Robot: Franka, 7 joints.
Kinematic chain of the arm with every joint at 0, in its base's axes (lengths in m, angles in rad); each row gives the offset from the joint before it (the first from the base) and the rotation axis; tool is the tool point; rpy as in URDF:
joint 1: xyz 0 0 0.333 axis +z
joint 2: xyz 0 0 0 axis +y
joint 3: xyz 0 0 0.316 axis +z
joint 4: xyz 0.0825 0 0 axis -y
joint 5: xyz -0.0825 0 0.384 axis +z
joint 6: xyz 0 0 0 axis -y
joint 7: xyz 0.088 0 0 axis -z
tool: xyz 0 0 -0.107 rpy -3.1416 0 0
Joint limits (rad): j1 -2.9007..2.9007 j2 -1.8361..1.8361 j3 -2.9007..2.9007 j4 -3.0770..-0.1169 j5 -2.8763..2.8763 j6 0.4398..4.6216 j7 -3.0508..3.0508
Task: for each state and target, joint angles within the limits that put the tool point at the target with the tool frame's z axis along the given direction. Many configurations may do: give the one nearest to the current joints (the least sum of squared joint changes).
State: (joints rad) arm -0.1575 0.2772 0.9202 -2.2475 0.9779 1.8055 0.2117
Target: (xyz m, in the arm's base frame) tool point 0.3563 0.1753 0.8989 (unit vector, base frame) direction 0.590 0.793 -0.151
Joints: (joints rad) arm -0.2457 -0.5374 0.3875 -1.6803 1.2386 2.2232 0.2117
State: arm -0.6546 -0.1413 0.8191 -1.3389 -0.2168 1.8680 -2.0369
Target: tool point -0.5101 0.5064 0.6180 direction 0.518 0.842 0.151
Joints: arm 0.0949 -1.1302 1.4807 -1.2408 -0.4186 2.2434 -2.0369
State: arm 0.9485 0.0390 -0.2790 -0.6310 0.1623 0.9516 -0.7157
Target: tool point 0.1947 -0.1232 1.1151 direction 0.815 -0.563 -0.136
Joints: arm 0.4690 -0.0692 -0.7405 -0.3675 -0.3429 1.7482 -0.7157
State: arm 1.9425 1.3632 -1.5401 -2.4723 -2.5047 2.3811 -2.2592
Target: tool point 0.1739 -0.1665 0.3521 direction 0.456 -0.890 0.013
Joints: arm 1.8009 1.3392 -2.1286 -3.0748 -2.8763 2.8628 -2.2592
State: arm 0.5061 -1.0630 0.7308 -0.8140 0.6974 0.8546 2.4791
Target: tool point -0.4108 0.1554 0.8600 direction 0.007 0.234 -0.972
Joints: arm 0.4534 -0.6762 0.9483 -0.6845 0.9193 0.7572 2.4791
